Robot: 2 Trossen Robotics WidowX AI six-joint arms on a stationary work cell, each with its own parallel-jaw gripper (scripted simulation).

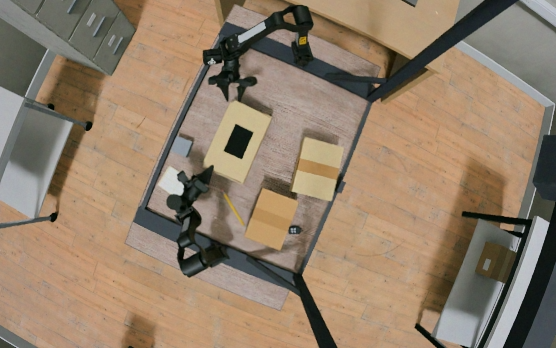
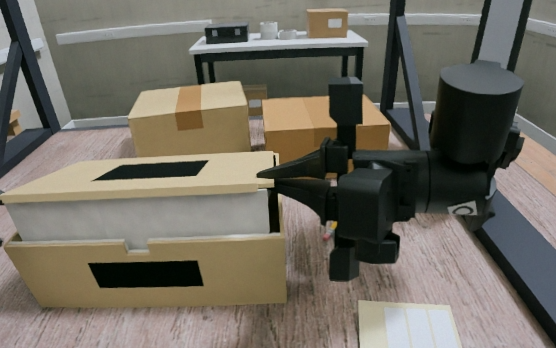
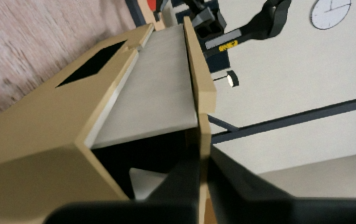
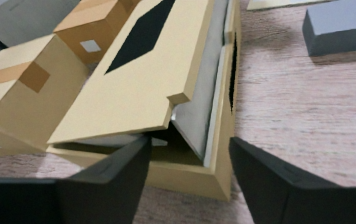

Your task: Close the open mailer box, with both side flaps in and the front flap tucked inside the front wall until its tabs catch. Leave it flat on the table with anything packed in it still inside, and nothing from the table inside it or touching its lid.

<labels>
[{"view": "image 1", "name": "orange-brown carton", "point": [269, 224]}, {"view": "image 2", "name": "my left gripper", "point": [257, 178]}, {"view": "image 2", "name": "orange-brown carton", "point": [294, 127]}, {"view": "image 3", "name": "my left gripper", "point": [200, 151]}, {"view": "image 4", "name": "my right gripper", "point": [190, 142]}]
</labels>
